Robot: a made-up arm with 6 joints.
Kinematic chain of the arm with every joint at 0, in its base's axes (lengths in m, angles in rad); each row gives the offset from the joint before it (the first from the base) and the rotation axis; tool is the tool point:
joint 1: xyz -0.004 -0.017 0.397 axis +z
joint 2: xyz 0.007 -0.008 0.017 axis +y
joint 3: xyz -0.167 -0.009 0 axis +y
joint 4: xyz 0.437 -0.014 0.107 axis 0.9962 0 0.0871
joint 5: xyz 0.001 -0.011 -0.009 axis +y
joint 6: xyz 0.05 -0.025 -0.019 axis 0.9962 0 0.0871
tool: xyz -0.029 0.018 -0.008
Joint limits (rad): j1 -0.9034..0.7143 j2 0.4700..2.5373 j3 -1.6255..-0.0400 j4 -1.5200..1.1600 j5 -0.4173..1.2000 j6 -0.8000..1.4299
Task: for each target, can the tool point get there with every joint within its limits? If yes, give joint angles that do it. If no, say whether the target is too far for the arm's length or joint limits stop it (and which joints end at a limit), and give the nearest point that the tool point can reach.
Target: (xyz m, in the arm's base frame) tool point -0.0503 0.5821 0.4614
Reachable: no: joint limits stop it (at a limit: joint 1, joint 4, joint 6) | nearest point 0.2616 0.2223 0.4614 | short by 0.476 m
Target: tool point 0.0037 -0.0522 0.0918
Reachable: yes | joints -0.4473 2.1441 -0.2412 0.7261 -0.2082 0.5227
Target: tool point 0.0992 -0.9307 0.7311
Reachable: no: too far | nearest point 0.2534 -0.4751 0.6237 | short by 0.493 m
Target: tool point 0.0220 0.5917 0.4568
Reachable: no: joint limits stop it (at a limit: joint 1, joint 4, joint 6) | nearest point 0.3077 0.2622 0.4568 | short by 0.436 m
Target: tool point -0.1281 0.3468 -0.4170
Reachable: no: too far | nearest point 0.1098 0.0724 0.0300 | short by 0.576 m
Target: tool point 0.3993 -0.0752 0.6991
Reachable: yes | joints 0.0119 1.2626 -1.3237 -0.6592 0.2084 0.7622
